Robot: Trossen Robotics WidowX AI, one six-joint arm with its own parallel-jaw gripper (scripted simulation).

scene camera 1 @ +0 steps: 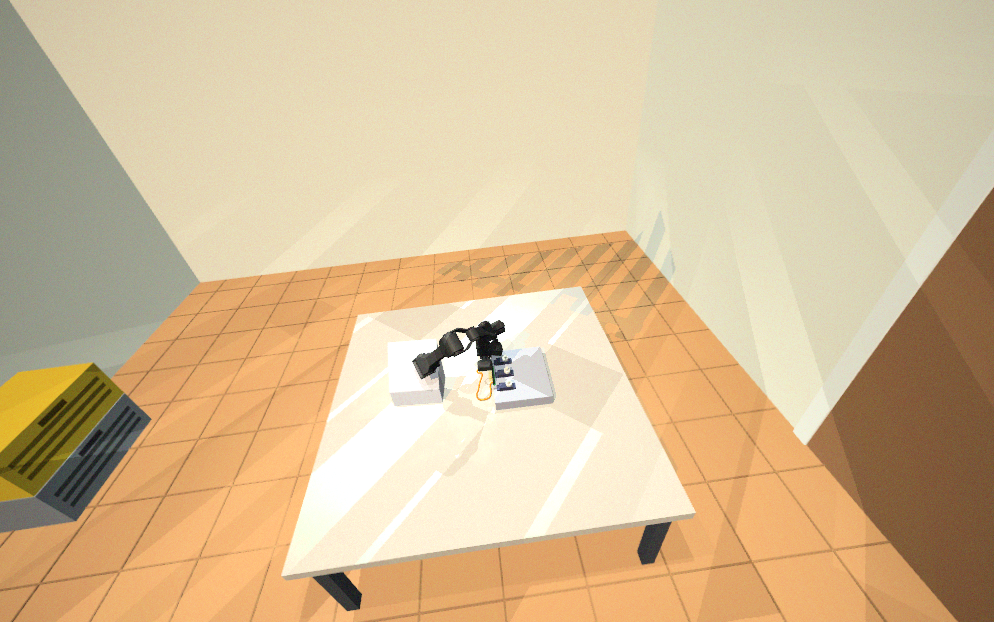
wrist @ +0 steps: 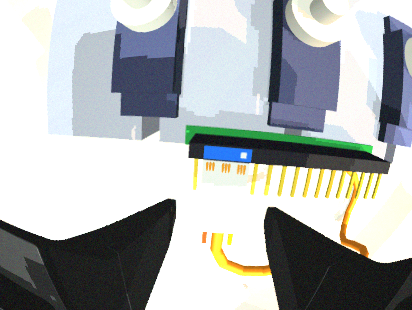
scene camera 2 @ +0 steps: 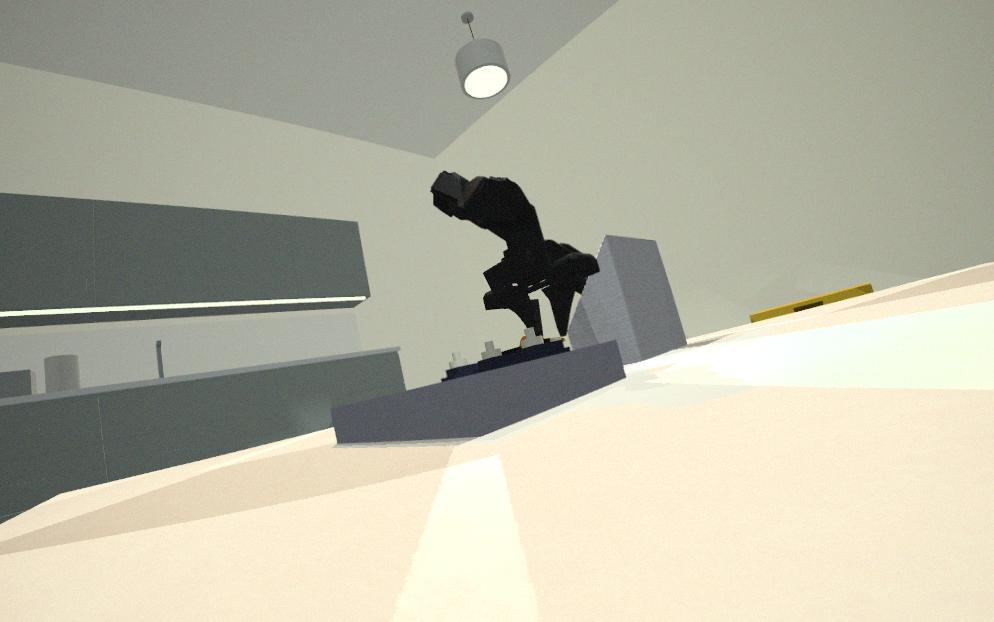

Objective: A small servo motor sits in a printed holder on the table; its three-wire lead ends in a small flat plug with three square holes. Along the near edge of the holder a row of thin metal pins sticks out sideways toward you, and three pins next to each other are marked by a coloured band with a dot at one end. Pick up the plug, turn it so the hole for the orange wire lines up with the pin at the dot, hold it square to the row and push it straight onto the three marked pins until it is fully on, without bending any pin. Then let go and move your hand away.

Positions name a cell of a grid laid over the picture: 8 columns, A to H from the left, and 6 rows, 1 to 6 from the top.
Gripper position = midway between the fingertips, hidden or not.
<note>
I see my gripper (scene camera 2: E4) and a grey-white holder (scene camera 2: D4).
My gripper also shows in the wrist view (wrist: E5). The grey-white holder shows as well in scene camera 1 (scene camera 1: E4).
</note>
